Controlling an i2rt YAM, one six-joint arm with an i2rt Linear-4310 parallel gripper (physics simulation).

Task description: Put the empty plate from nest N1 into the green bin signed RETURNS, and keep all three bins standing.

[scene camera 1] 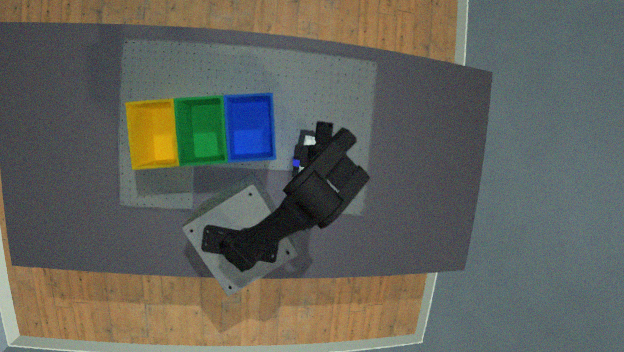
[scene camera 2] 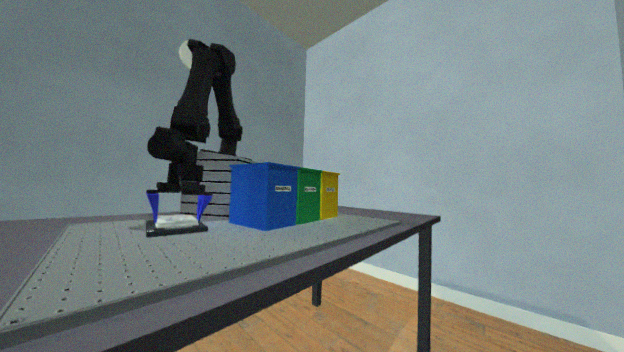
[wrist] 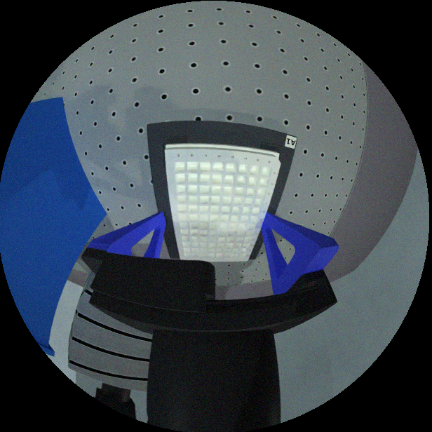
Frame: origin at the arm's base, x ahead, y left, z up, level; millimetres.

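Seen in the pictures: arm's base, link origin: [scene camera 1: 240,243] [scene camera 2: 226,157].
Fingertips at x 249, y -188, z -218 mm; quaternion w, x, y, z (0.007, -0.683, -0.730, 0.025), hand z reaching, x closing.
Note:
Pixels of each thing's middle, then the offset from my fingertips to it. Level surfaces: height alone.
- white well plate, body centre: [scene camera 2: 175,220] [scene camera 1: 314,156] 5 mm right, 1 mm ahead, 2 mm up
- black nest, body centre: [scene camera 2: 175,225] [scene camera 1: 313,156] 5 mm right, 1 mm ahead, 9 mm down
- green bin, body centre: [scene camera 1: 206,130] [scene camera 2: 291,194] 343 mm left, 21 mm ahead, 73 mm up
- yellow bin, body centre: [scene camera 1: 162,133] [scene camera 2: 312,194] 471 mm left, 11 mm back, 73 mm up
- blue bin, body centre: [scene camera 1: 250,127] [scene camera 2: 263,194] 215 mm left, 54 mm ahead, 73 mm up
- perforated board, surface height: 16 mm down
The white well plate [scene camera 1: 309,140] [scene camera 2: 176,221] [wrist: 220,205] sits in a black nest [scene camera 2: 177,232] [wrist: 156,165]. Its wells look empty in the wrist view. The nest's label seems to read A1 upside down; I cannot read N1. My gripper [scene camera 2: 178,221] [wrist: 212,216] is open, its blue fingers low on either side of the plate with gaps beside it. The arm hides part of the plate in scene camera 1. The green bin [scene camera 1: 201,131] [scene camera 2: 309,196] stands upright between the yellow bin [scene camera 1: 152,134] [scene camera 2: 329,196] and the blue bin [scene camera 1: 250,127] [scene camera 2: 263,196]. The sign texts are too blurred to read.
The blue bin also shows close at the left of the wrist view [wrist: 45,200]. The bins and nest stand on a perforated board [scene camera 1: 320,75] [scene camera 2: 115,270] [wrist: 240,50]. The arm's pedestal [scene camera 1: 240,210] [scene camera 2: 215,175] [wrist: 110,350] stands behind the bins in scene camera 2.

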